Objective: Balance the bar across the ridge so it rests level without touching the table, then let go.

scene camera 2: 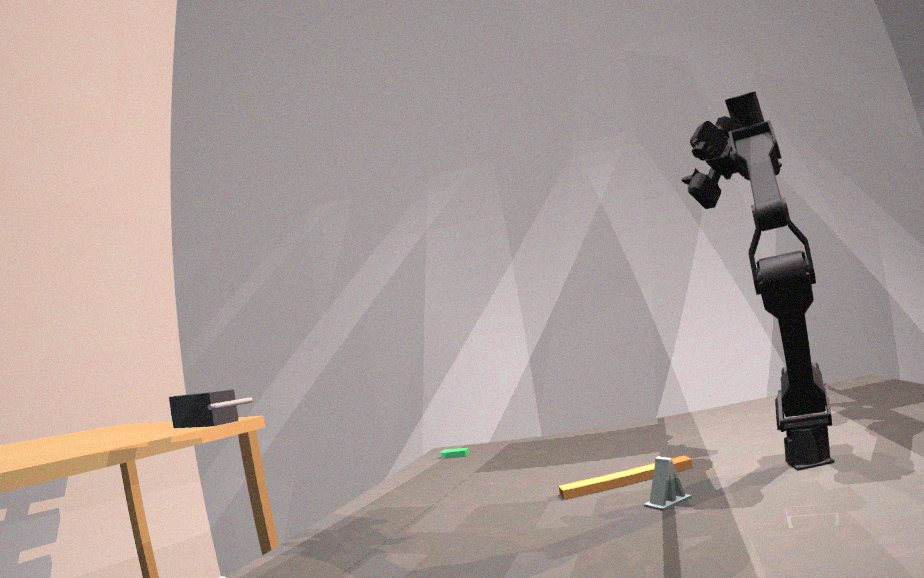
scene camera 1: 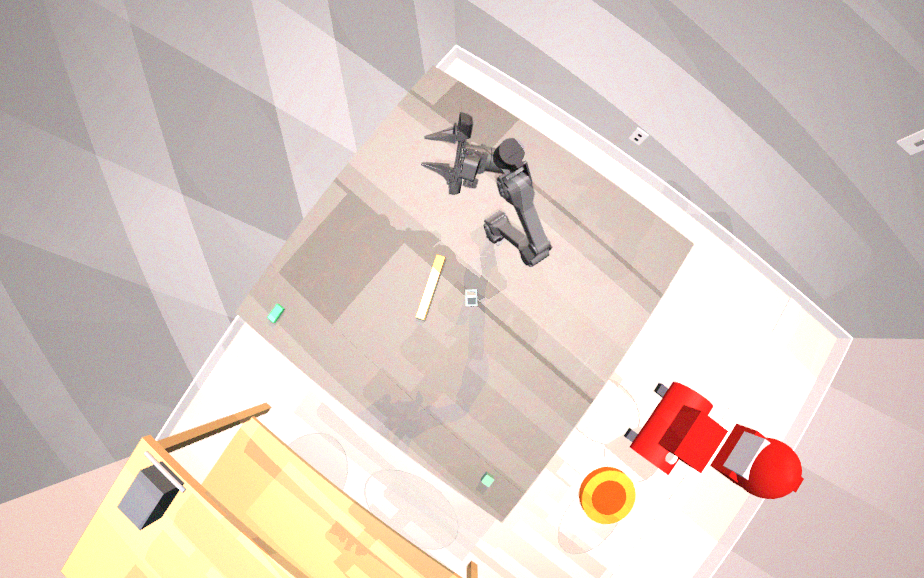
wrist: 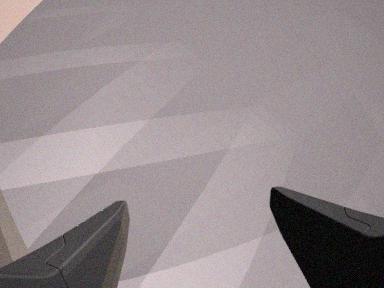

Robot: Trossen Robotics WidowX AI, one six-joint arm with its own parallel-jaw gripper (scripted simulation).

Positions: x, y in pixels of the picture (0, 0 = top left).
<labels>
gripper: scene camera 2 688, 168; scene camera 1; wrist
same spot on gripper: point(wrist: 323, 237) = point(scene camera 1: 440, 140)
</labels>
